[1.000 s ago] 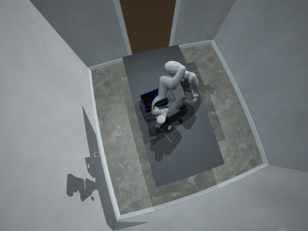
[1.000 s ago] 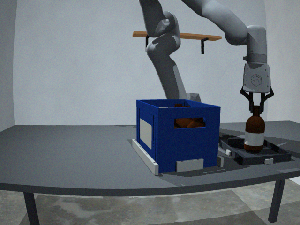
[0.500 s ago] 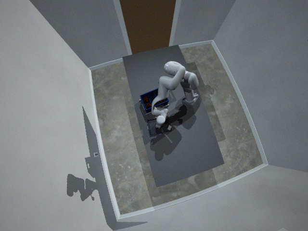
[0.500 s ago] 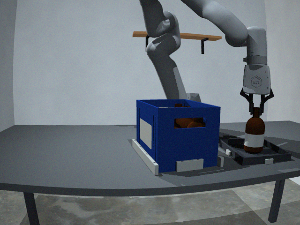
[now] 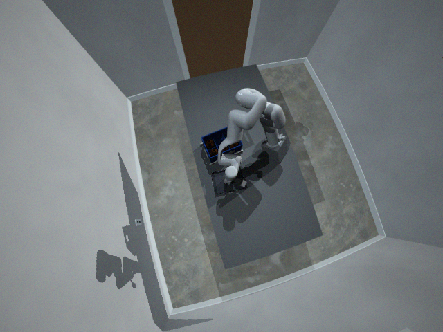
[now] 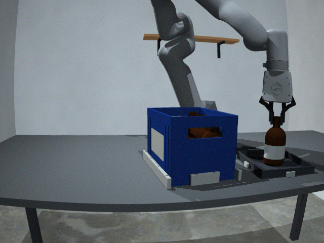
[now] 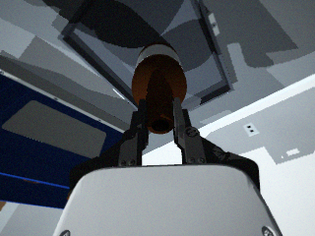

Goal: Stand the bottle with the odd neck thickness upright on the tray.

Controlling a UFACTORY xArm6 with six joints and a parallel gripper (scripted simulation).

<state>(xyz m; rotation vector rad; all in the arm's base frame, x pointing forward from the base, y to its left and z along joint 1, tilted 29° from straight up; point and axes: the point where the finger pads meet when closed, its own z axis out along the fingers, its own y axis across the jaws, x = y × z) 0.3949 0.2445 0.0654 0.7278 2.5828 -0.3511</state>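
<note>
My gripper is now 70 mm above the bottle. From my hand the other things lie so: blue crate: 20 mm behind, 290 mm to the right, 70 mm below; dark tray: 140 mm below.
</note>
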